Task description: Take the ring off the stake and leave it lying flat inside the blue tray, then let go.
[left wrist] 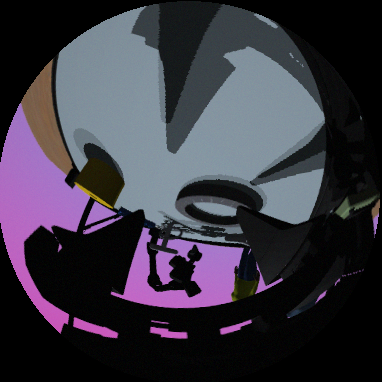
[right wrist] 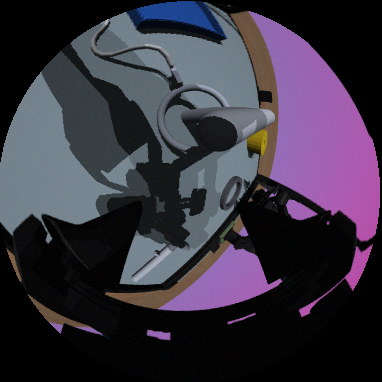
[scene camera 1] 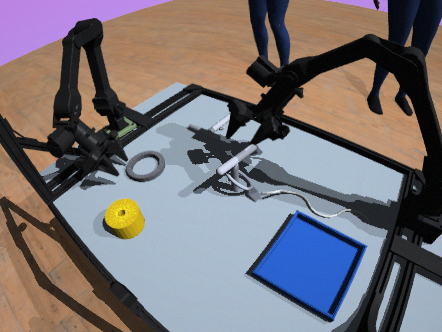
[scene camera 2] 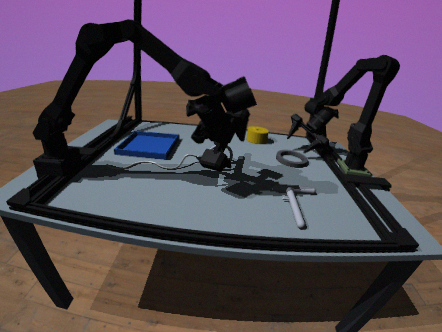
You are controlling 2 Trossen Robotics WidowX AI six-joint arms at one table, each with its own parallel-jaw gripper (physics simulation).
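Frame: origin at the left arm's base, x ahead, y left, z up, level; metres.
Seen in the pictures: left gripper, fingertip midpoint: (left wrist: 190, 212) (right wrist: 246, 189) (scene camera 1: 123, 167) (scene camera 2: 295, 145); right gripper, fingertip midpoint: (left wrist: 189, 250) (right wrist: 191, 205) (scene camera 1: 238, 142) (scene camera 2: 236, 154); left arm's base, link origin: (right wrist: 227, 233) (scene camera 1: 118, 126) (scene camera 2: 354, 166); right arm's base, link origin: (left wrist: 154, 236) (scene camera 1: 428, 208) (scene camera 2: 56, 154).
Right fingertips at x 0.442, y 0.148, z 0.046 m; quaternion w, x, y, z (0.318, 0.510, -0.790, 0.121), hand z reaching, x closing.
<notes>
Pixels of each thing's top centre, then the offset from my right fingertips to it. "spot": a spot on its surface instead.
- T-shaped grey stake, top centre: (right wrist: 265, 121) (scene camera 1: 237, 155) (left wrist: 163, 251) 0.032 m up, 0.055 m ahead, 0.072 m right
- small block, surface spot: (right wrist: 176, 76) (scene camera 1: 256, 188) spot: 0.053 m down, 0.111 m ahead, 0.066 m right
- white cord, surface spot: (scene camera 1: 310, 206) spot: 0.074 m down, 0.246 m ahead, 0.012 m right
- blue tray, top centre: (scene camera 1: 314, 259) (scene camera 2: 148, 140) (left wrist: 133, 219) 0.056 m down, 0.331 m ahead, 0.143 m right
- thicker grey ring, top centre: (left wrist: 214, 215) (scene camera 1: 145, 163) (right wrist: 233, 194) (scene camera 2: 292, 156) 0.063 m down, 0.207 m back, 0.190 m right
- yellow cylinder, top centre: (left wrist: 92, 195) (scene camera 1: 121, 213) (right wrist: 264, 142) (scene camera 2: 258, 129) 0.028 m down, 0.076 m back, 0.350 m right
- white bar with a crosspiece, top centre: (right wrist: 160, 265) (scene camera 2: 301, 202) (scene camera 1: 218, 118) (left wrist: 248, 244) 0.059 m down, 0.185 m back, 0.110 m left
A T-shaped grey stake (scene camera 1: 236, 160) (right wrist: 250, 120) stands mid-table. A thin light-grey ring (scene camera 1: 245, 179) (right wrist: 161, 114) is around its post, with a small block (scene camera 1: 254, 194) (scene camera 2: 212, 159) (right wrist: 176, 76) and a white cord (scene camera 1: 310, 206) (scene camera 2: 140, 164) (right wrist: 135, 47) attached. The blue tray (scene camera 1: 310, 265) (scene camera 2: 150, 144) (right wrist: 177, 17) is empty. My right gripper (scene camera 1: 241, 140) (scene camera 2: 220, 145) (right wrist: 191, 205) is open and empty above the stake's far side in scene camera 1. My left gripper (scene camera 1: 121, 167) (scene camera 2: 296, 144) (left wrist: 190, 212) is open and empty, low beside a thicker grey ring. The right arm hides the stake in scene camera 2.
The thicker grey ring (scene camera 1: 131, 168) (scene camera 2: 281, 159) (right wrist: 224, 195) lies flat on the table. A yellow cylinder (scene camera 1: 131, 224) (scene camera 2: 258, 135) (left wrist: 100, 185) (right wrist: 257, 142) stands nearby. A white bar with a crosspiece (scene camera 2: 297, 210) (right wrist: 152, 264) lies near the opposite edge. Black rails border the table.
</notes>
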